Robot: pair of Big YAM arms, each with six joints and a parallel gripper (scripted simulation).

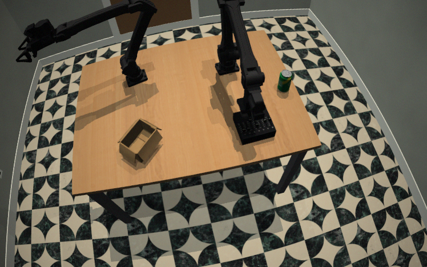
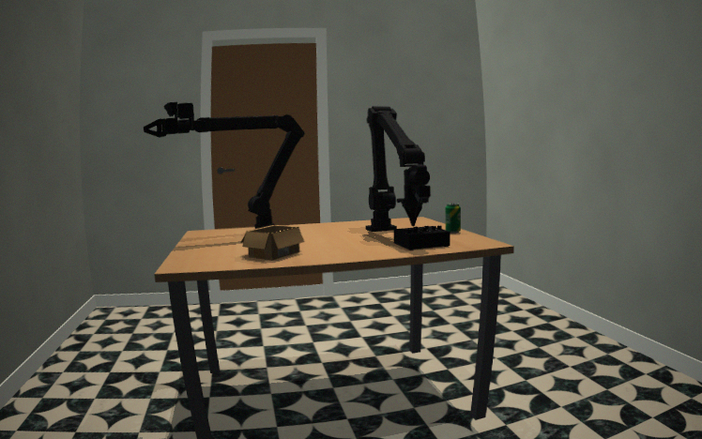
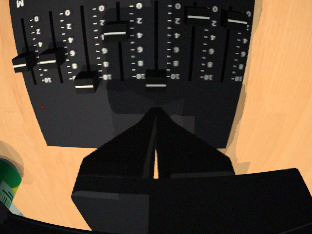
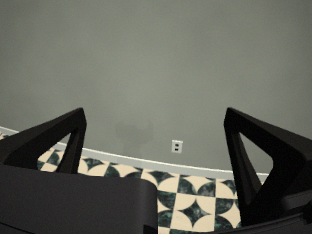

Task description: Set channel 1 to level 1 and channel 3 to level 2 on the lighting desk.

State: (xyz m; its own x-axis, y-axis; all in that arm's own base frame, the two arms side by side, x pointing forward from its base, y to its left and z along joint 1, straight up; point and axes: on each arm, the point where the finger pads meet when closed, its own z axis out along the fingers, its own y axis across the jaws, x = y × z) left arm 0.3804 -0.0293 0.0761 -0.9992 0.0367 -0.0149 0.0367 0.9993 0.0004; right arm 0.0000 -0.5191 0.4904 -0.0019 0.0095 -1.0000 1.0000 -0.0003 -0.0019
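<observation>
The channel 3 knob lies 2 cm ahead of my left hand and 1 cm below it. Also, from my left hand: channel 1 fader knob (7 cm ahead, 3 cm to the right, 1 cm below); channel 2 cap (7 cm ahead, 1 cm to the right, 1 cm below); channel 4 fader cap (5 cm ahead, 3 cm to the left, 1 cm below).
</observation>
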